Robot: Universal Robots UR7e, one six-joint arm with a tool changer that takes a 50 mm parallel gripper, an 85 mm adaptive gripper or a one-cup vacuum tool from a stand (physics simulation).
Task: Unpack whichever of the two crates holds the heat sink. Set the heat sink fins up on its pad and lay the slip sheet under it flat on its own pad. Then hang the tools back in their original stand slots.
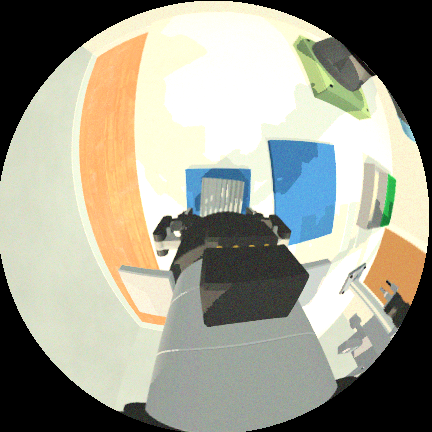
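Frame: origin at the arm's base, x ahead, y left, z up, level; metres.
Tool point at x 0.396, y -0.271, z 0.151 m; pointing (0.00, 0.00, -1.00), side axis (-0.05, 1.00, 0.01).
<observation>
Offsets run from my tool point to a thing's top centre. "pt": to the spot under its first point.
The heat sink @[dx -0.005, dy +0.001, dz -0.160 m] (pixel 223 195) is grey with its fins up. It lies over the smaller blue pad @[pt dx -0.046, dy -0.044, dz -0.190 m] (pixel 192 182), just beyond the gripper body. My gripper (pixel 221 214) is at the heat sink's near end. Its linkages stand wide on both sides, and the small visible parts of the fingers look apart from the heat sink's sides, so it looks open. The fingertips are mostly hidden behind the gripper body. A larger blue pad @[pt dx -0.045, dy +0.164, dz -0.190 m] (pixel 304 192) lies to the right, partly in shadow. The slip sheet cannot be made out. Neither crate can be clearly identified.
A light green block (pixel 322 82) with a dark round part stands at the upper right. A grey and green box-like object @[dx -0.076, dy +0.479, dz -0.195 m] (pixel 374 196) is at the right. Stand hardware and a dark tool (pixel 397 307) show at the lower right. A pale panel @[pt dx -0.006, dy -0.045, dz -0.012 m] (pixel 147 289) is at the lower left.
</observation>
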